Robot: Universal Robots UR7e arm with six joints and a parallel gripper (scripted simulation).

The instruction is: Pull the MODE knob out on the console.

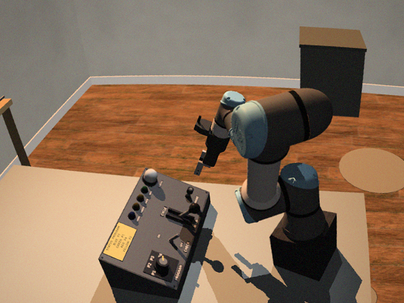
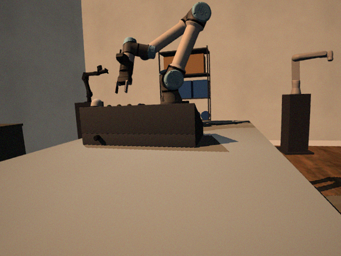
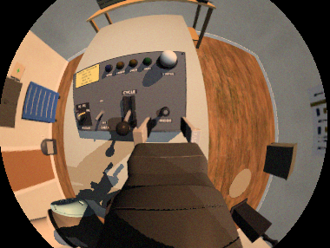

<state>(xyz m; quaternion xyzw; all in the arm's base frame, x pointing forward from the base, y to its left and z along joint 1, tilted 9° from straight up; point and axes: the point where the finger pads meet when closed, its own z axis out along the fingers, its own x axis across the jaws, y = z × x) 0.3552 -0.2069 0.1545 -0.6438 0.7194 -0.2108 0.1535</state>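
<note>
Right now my hand is 50 mm short of the mode knob, 10 mm to the left of it and 130 mm above it. Also, from my hand: dark console (110 mm ahead, 160 mm to the left, 160 mm below); black-ball lever (50 mm ahead, 110 mm to the left, 130 mm below); program selector (100 mm ahead, 340 mm to the left, 140 mm below).
</note>
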